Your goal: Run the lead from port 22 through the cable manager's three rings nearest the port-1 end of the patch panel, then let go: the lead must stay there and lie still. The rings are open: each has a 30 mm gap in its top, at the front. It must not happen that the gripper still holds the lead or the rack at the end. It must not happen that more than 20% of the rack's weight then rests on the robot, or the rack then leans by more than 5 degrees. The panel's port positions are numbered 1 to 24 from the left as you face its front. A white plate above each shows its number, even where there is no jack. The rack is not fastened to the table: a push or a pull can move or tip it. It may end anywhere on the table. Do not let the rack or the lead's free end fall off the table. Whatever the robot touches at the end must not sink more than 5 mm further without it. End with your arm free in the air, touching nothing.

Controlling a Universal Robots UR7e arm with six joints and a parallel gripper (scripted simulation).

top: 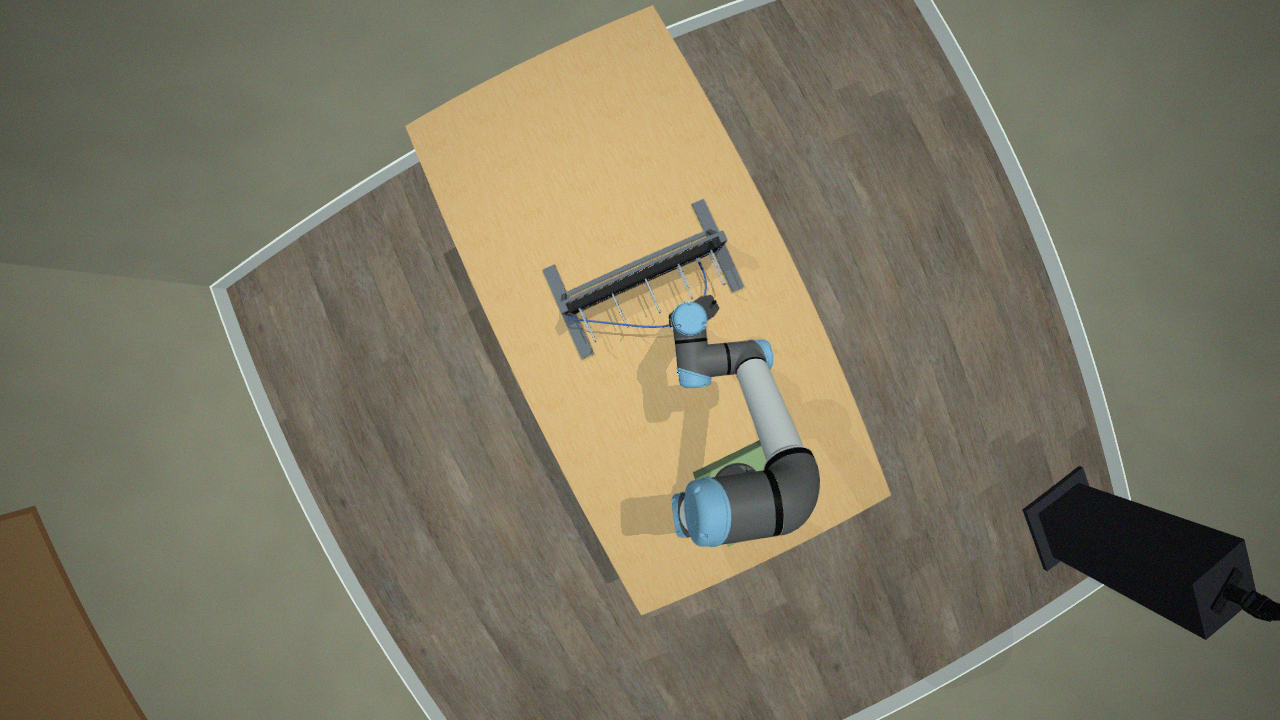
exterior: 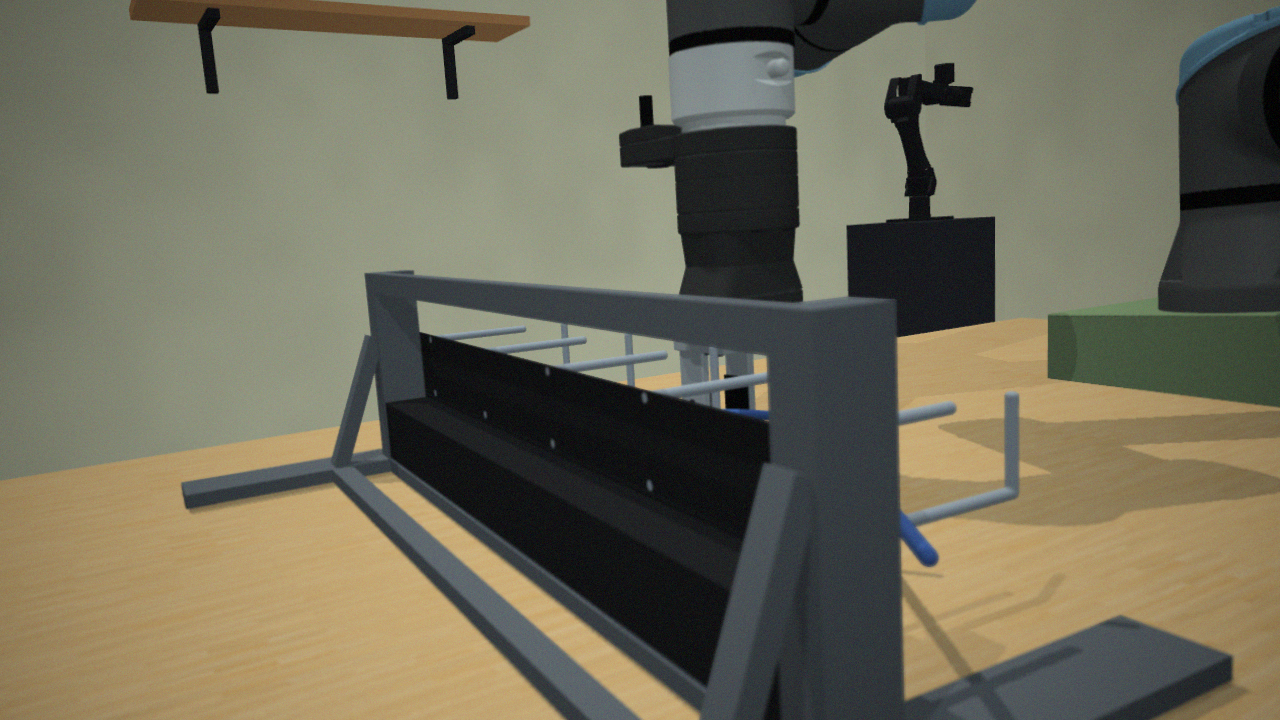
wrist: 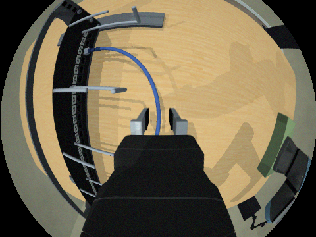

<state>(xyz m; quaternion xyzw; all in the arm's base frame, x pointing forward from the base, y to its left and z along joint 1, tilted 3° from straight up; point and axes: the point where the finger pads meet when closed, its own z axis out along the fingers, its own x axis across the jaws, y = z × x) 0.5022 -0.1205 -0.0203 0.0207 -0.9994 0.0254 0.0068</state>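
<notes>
The grey rack is 17 cm ahead of my hand, 5 cm to the left of it and 2 cm above it.
</notes>
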